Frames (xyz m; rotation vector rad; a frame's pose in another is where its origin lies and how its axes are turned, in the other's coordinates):
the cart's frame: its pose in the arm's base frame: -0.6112 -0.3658 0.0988 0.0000 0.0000 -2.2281
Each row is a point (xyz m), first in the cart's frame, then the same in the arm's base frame.
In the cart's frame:
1: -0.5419 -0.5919 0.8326
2: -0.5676 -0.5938 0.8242
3: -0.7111 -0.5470 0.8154
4: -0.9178 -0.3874 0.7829
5: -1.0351 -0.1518 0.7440
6: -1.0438 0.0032 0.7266
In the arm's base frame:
1: -0.7487 0.4248 0.9314
2: -0.7345 0.4463 0.9230
3: -0.6098 0.5313 0.9142
4: -0.3571 0.5975 0.8817
5: -0.0989 0.5464 0.8428
6: 0.0291 0.4586 0.8254

